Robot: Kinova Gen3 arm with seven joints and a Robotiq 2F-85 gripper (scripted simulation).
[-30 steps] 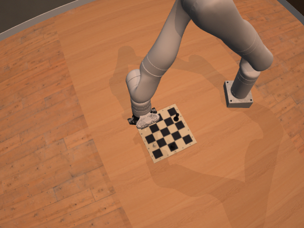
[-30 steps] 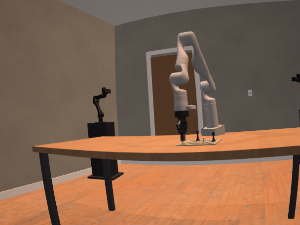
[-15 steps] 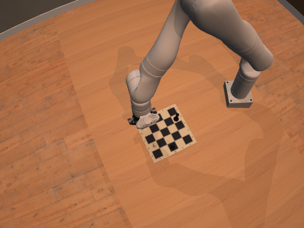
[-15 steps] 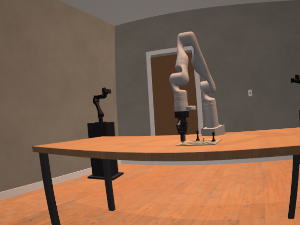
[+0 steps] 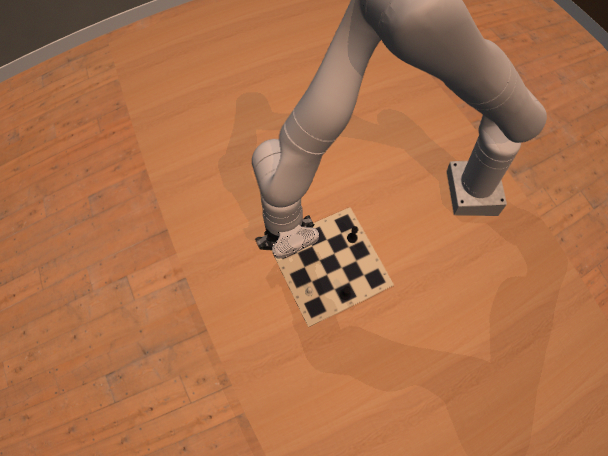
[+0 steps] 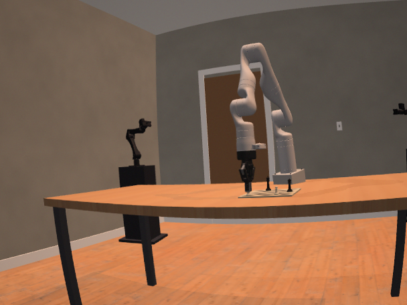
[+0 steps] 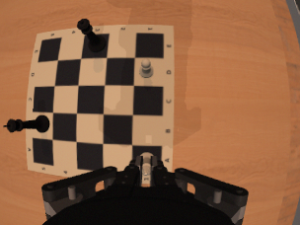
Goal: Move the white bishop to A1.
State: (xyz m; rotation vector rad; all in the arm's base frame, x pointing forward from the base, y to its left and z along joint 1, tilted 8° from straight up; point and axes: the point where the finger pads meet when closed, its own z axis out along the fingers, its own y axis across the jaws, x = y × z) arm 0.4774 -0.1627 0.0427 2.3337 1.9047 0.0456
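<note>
The chessboard is 90 mm to the left of my hand, 60 mm behind it and 40 mm below it. Also, from my hand: white piece: 110 mm to the left, 20 mm below, 20 mm ahead.
</note>
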